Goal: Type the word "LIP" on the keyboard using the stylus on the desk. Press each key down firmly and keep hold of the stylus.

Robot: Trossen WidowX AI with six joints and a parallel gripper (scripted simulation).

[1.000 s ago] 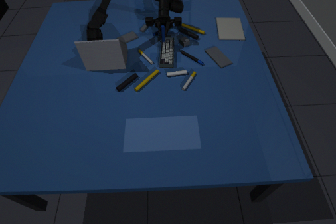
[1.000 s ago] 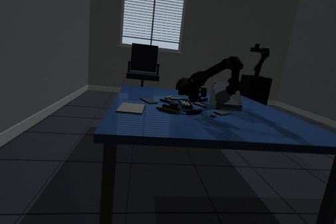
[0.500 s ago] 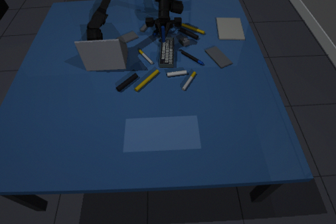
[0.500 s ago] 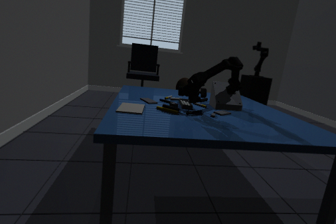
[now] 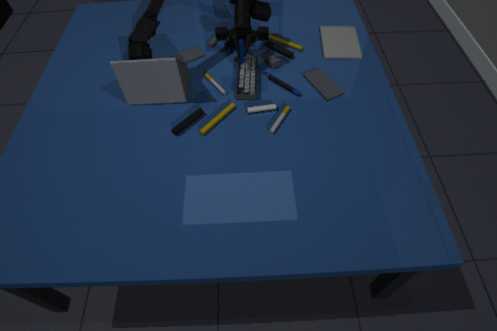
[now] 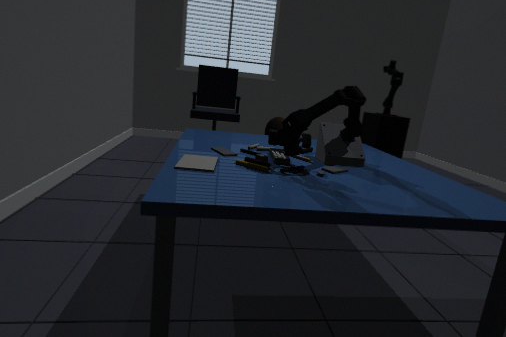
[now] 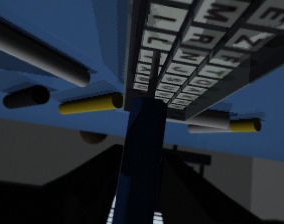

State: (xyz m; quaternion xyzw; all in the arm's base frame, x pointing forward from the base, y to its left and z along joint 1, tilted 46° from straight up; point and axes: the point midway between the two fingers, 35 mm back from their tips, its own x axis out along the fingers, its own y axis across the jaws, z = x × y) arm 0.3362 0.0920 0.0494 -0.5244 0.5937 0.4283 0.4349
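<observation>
Now: gripper tip 10 mm above the stylus.
</observation>
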